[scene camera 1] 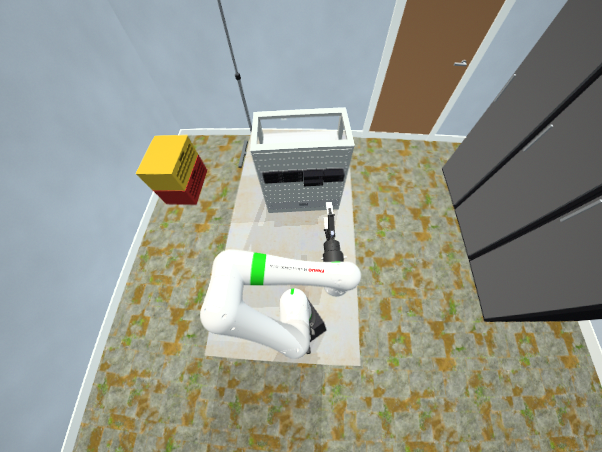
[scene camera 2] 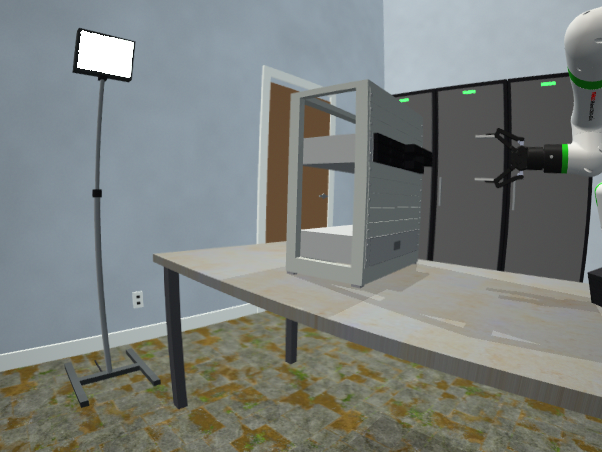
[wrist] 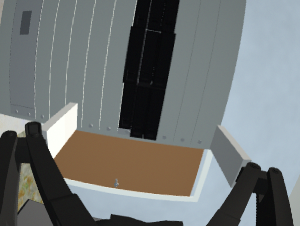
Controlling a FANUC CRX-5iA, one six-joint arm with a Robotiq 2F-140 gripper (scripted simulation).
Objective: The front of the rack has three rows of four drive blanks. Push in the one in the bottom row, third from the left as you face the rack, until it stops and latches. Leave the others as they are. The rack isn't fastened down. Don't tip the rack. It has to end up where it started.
Labels:
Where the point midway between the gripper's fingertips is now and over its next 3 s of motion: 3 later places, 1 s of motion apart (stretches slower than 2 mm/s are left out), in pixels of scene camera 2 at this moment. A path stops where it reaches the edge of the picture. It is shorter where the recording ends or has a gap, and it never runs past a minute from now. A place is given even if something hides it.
My gripper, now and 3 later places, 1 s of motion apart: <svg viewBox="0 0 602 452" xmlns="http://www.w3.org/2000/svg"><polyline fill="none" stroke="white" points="475,158 460,157 439,158 434,158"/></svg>

